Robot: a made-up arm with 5 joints.
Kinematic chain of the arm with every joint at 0, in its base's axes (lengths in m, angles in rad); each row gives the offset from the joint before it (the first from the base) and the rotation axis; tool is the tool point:
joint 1: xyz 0 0 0.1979 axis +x
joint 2: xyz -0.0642 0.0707 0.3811 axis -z
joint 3: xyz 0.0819 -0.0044 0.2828 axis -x
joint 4: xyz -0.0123 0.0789 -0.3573 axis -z
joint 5: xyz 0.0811 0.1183 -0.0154 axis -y
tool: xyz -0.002 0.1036 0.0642
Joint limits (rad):
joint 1: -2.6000..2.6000
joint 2: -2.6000..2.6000
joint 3: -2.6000..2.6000
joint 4: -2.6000..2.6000
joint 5: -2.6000..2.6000
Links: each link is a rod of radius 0.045 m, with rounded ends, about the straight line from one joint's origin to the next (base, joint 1, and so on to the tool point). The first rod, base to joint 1, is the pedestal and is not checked.
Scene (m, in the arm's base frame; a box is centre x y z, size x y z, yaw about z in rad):
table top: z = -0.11
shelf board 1: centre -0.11 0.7 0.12 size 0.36 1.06 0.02 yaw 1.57
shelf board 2: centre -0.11 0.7 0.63 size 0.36 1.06 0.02 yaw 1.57
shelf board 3: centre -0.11 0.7 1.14 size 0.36 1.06 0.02 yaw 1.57
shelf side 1: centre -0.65 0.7 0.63 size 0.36 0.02 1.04 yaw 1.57
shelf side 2: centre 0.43 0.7 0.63 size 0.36 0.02 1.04 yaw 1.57
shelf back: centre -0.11 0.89 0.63 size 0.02 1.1 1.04 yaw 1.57
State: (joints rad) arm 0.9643 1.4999 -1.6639 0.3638 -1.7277
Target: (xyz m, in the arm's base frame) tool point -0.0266 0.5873 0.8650
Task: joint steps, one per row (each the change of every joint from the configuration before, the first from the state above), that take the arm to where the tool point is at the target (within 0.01 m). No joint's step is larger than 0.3 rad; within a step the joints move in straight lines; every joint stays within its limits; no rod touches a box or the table.
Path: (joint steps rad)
1: -0.1590 -0.2742 0.1358 -0.1285 -0.0235
2: -0.1591 -0.2743 0.1358 -0.1285 -0.0235
3: -0.1590 -0.2742 0.1358 -0.1286 -0.0236
4: -0.1591 -0.2742 0.1358 -0.1285 -0.0235
5: -0.1590 -0.2742 0.1358 -0.1285 -0.0235
6: -0.1591 -0.2743 0.1358 -0.1285 -0.0235

